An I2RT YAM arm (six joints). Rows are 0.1 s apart.
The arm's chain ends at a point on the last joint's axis. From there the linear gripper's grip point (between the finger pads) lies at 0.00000 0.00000 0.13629 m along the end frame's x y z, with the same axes.
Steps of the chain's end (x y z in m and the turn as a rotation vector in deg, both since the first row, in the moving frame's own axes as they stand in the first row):
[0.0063 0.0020 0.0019 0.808 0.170 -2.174]
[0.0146 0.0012 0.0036 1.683 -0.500 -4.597]
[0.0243 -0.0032 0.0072 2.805 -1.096 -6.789]
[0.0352 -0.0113 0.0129 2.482 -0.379 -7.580]
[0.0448 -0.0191 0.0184 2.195 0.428 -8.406]
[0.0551 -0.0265 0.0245 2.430 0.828 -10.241]
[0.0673 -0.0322 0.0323 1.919 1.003 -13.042]
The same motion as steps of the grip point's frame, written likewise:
[0.0067 0.0001 0.0019 0.808 0.170 -2.174]
[0.0133 -0.0028 0.0035 1.683 -0.500 -4.597]
[0.0213 -0.0097 0.0070 2.805 -1.096 -6.789]
[0.0339 -0.0171 0.0128 2.482 -0.379 -7.580]
[0.0454 -0.0244 0.0183 2.195 0.428 -8.406]
[0.0565 -0.0324 0.0244 2.430 0.828 -10.241]
[0.0691 -0.0370 0.0322 1.919 1.003 -13.042]

